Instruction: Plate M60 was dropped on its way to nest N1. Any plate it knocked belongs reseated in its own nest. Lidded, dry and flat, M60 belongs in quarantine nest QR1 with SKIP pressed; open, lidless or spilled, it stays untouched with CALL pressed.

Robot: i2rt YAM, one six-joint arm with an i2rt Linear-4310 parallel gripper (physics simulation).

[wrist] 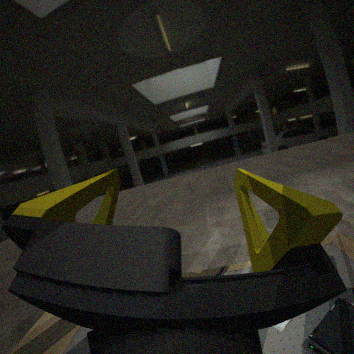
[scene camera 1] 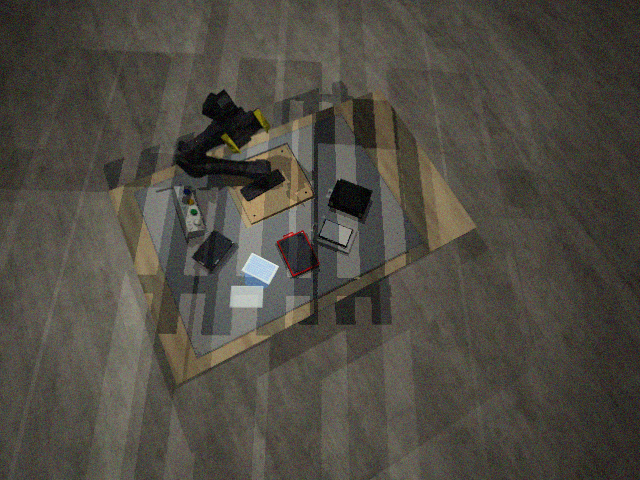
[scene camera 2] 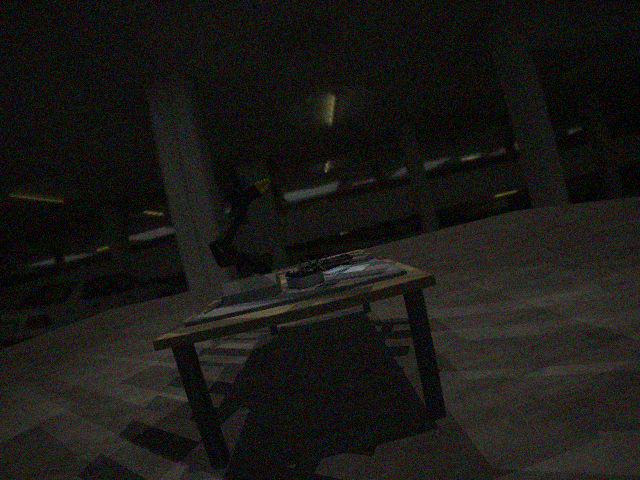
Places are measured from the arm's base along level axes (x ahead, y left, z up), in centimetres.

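Pixels of known places: gripper, fingertip midpoint: [wrist: 176,174] [scene camera 1: 253,141] [scene camera 2: 269,179]; arm's base at its link origin: [scene camera 1: 263,185].
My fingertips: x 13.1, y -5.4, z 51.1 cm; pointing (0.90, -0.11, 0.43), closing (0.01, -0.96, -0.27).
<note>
Ahead of a thing's pixels: the offset from my fingertips to its middle. "spot": to the spot under its first point. Level surfaces: height alone.
My gripper [scene camera 1: 253,140] [wrist: 176,174] is open and empty, high above the table's back left edge. A white-rimmed, pale blue plate @[dz -50.4, dx +19.6, dy -15.5 cm] [scene camera 1: 260,268] lies on the mat in scene camera 1, with a blue patch @[spot: dz -51.1, dx +22.5, dy -20.1 cm] [scene camera 1: 254,280] at its lower edge. A pale flat rectangle @[spot: dz -50.3, dx +26.5, dy -26.1 cm] [scene camera 1: 246,296] lies just below it, apart. To the right are a red-edged dark nest @[dz -48.8, dx +23.3, dy +0.6 cm] [scene camera 1: 298,253], a grey nest holding a black-outlined plate @[dz -48.2, dx +24.5, dy +19.0 cm] [scene camera 1: 337,233], and a black block @[dz -47.9, dx +14.5, dy +34.1 cm] [scene camera 1: 350,198]. Another dark block @[spot: dz -45.7, dx +4.3, dy -27.5 cm] [scene camera 1: 213,250] lies left of the plate. The button box @[spot: dz -43.7, dx -14.5, dy -26.9 cm] [scene camera 1: 190,211] has several coloured buttons. Labels are unreadable.
The arm's base stands on a wooden board [scene camera 1: 250,215] at the back of the grey mat @[dz -51.2 cm] [scene camera 1: 227,330]. The wooden table @[dz -52.7 cm] [scene camera 1: 444,222] [scene camera 2: 305,308] surrounds the mat. Bands of shadow cross the table. Scene camera 2 is very dark.
</note>
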